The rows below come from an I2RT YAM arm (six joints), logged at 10 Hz.
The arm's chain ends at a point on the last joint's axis. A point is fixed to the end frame.
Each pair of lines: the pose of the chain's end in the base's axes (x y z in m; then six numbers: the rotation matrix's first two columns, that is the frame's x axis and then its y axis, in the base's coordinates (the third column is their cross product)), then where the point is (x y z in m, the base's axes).
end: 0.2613, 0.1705, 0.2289, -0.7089, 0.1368, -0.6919, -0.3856, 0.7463, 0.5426
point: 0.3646 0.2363 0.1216
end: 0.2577, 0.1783, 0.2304, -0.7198, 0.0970, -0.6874, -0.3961, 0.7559, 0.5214
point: 0.3583 0.2426 0.1196
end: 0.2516, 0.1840, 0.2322, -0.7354, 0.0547, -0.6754, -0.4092, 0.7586, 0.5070
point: 0.3480 0.2480 0.1176
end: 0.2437, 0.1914, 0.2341, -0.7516, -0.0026, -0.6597, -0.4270, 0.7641, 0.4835
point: 0.3350 0.2539 0.1146
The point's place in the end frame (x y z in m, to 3 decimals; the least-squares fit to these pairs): 0.010 -0.049 0.155
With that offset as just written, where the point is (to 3 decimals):
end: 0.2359, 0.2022, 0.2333, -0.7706, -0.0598, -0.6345, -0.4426, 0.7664, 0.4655
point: 0.321 0.263 0.109
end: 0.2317, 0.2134, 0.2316, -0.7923, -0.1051, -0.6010, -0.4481, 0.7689, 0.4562
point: 0.310 0.272 0.102
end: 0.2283, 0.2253, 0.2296, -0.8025, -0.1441, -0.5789, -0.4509, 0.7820, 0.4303
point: 0.303 0.280 0.095
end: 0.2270, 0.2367, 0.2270, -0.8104, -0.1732, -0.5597, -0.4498, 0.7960, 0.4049
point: 0.299 0.286 0.090
